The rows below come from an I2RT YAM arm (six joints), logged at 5 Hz.
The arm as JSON. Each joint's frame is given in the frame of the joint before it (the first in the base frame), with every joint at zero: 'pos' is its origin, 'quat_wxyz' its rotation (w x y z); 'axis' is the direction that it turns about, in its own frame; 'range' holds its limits. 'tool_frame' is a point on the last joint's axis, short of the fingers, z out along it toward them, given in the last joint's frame.
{
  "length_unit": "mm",
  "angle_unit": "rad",
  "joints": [
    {
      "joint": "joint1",
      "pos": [
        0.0,
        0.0,
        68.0
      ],
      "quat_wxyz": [
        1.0,
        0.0,
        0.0,
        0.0
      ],
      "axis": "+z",
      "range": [
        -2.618,
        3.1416
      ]
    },
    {
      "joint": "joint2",
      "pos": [
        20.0,
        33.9,
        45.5
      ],
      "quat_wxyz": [
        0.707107,
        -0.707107,
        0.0,
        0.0
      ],
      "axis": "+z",
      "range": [
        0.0,
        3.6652
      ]
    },
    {
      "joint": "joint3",
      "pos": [
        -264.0,
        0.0,
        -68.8
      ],
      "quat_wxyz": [
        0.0,
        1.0,
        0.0,
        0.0
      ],
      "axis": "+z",
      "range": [
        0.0,
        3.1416
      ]
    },
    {
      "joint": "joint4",
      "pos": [
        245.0,
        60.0,
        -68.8
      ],
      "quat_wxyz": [
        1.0,
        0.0,
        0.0,
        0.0
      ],
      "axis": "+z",
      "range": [
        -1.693,
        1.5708
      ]
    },
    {
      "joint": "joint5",
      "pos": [
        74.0,
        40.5,
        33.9
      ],
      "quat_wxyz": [
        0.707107,
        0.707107,
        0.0,
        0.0
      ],
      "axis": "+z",
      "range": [
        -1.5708,
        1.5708
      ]
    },
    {
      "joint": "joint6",
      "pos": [
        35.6,
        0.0,
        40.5
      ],
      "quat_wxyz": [
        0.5,
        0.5,
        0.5,
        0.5
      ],
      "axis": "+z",
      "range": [
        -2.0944,
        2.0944
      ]
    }
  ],
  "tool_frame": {
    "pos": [
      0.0,
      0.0,
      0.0
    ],
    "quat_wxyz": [
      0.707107,
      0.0,
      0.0,
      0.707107
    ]
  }
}
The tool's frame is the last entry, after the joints.
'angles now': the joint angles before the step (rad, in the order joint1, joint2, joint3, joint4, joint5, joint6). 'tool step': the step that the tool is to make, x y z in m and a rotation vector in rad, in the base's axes. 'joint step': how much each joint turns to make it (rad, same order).
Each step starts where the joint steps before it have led.
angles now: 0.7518, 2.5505, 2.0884, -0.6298, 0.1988, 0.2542
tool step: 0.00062, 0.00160, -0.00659, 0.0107, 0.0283, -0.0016
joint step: -0.0001, 0.0221, 0.0190, -0.0128, -0.0235, 0.0139
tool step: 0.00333, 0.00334, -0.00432, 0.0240, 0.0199, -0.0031
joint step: -0.0015, 0.0299, 0.0402, -0.0111, -0.0271, 0.0156
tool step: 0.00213, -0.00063, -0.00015, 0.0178, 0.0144, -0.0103
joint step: -0.0047, 0.0064, 0.0122, -0.0063, -0.0179, 0.0154
